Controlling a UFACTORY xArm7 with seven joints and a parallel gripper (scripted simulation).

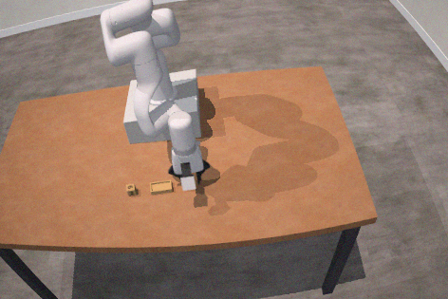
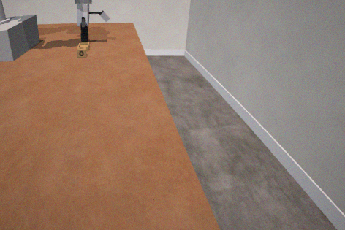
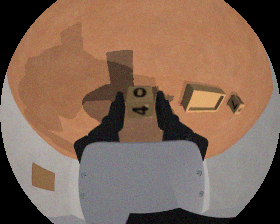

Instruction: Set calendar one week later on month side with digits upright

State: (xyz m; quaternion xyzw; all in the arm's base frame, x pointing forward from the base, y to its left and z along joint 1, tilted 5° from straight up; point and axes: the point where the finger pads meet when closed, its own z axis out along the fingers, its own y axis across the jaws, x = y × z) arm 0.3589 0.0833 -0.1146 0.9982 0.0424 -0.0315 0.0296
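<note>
My hand is 10 mm short of the wooden tray, 110 mm to the left of it and 20 mm above it.
</note>
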